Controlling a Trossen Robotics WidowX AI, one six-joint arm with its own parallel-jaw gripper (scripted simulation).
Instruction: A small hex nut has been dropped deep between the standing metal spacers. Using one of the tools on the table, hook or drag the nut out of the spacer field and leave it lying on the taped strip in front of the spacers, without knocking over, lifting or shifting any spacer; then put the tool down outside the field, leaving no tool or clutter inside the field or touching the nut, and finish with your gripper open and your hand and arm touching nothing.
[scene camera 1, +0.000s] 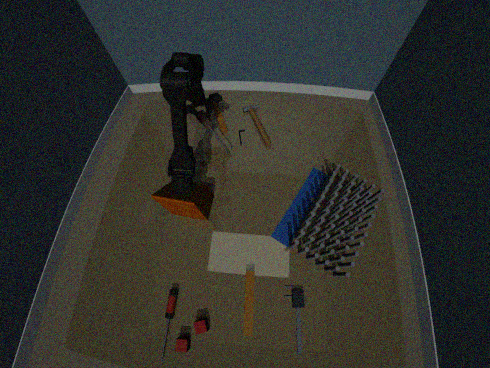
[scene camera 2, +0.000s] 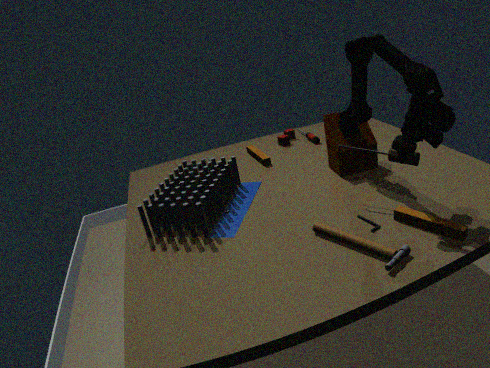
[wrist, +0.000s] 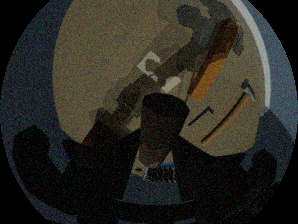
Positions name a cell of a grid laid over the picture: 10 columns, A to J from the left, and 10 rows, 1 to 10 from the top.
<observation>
My gripper (scene camera 2: I5) is 1.08 m from the lens. A hammer (scene camera 2: I7): 0.88 m from the lens. A blue taped strip (scene camera 2: E7): 1.13 m from the lens. The marked spots on the hammer and the blue taped strip are 0.52 m apart.
</observation>
